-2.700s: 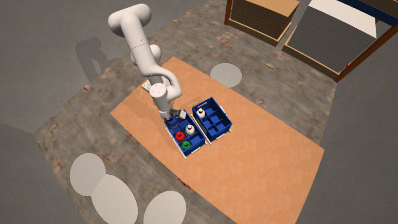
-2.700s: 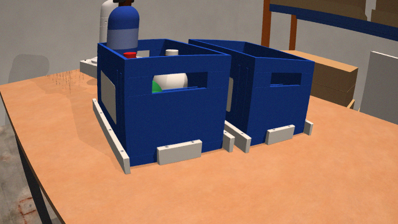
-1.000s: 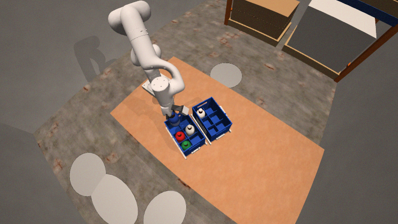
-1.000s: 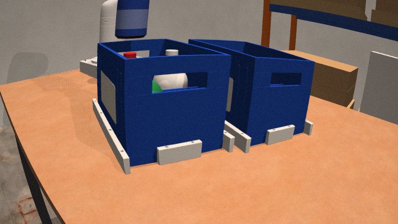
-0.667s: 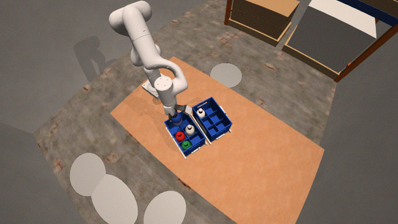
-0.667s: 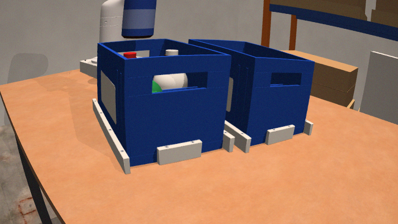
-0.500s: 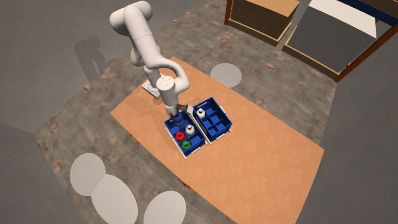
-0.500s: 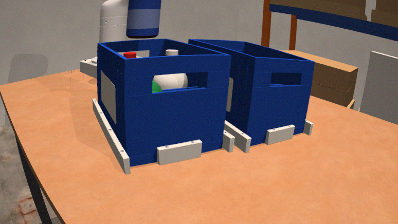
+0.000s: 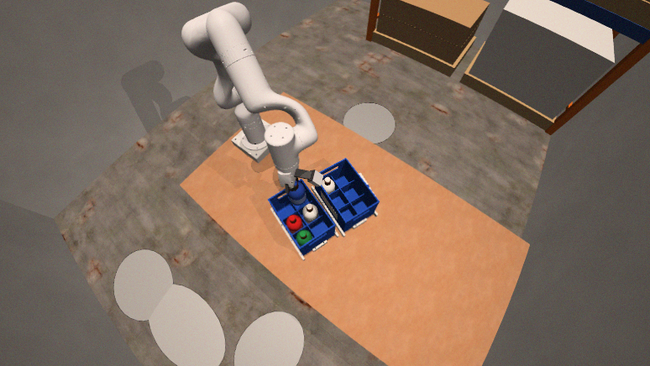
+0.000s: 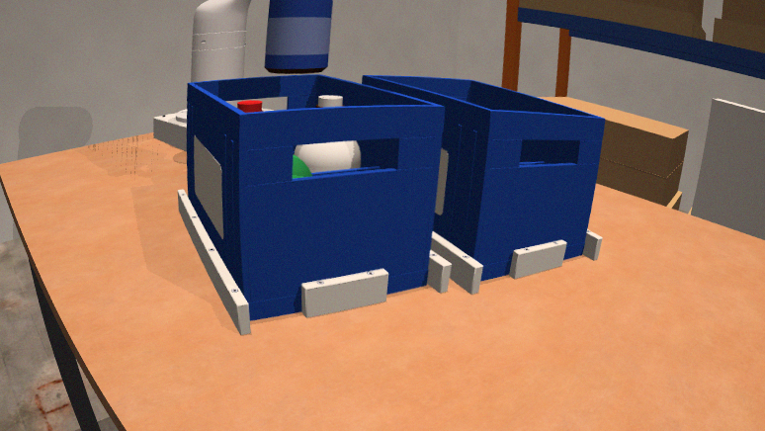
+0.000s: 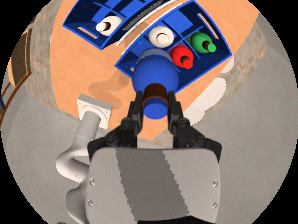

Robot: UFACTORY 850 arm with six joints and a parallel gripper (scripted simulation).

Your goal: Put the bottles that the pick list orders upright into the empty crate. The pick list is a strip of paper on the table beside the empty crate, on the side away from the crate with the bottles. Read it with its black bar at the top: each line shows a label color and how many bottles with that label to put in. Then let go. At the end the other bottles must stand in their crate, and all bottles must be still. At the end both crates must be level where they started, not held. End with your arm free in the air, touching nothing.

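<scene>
The blue-label bottle is 70 mm below my hand. Round my hand: white-label bottle (250 mm below, 60 mm ahead, 10 mm to the left); green bottle (250 mm below, 110 mm to the right, 110 mm ahead); red bottle (250 mm below, 80 mm to the right, 30 mm ahead).
</scene>
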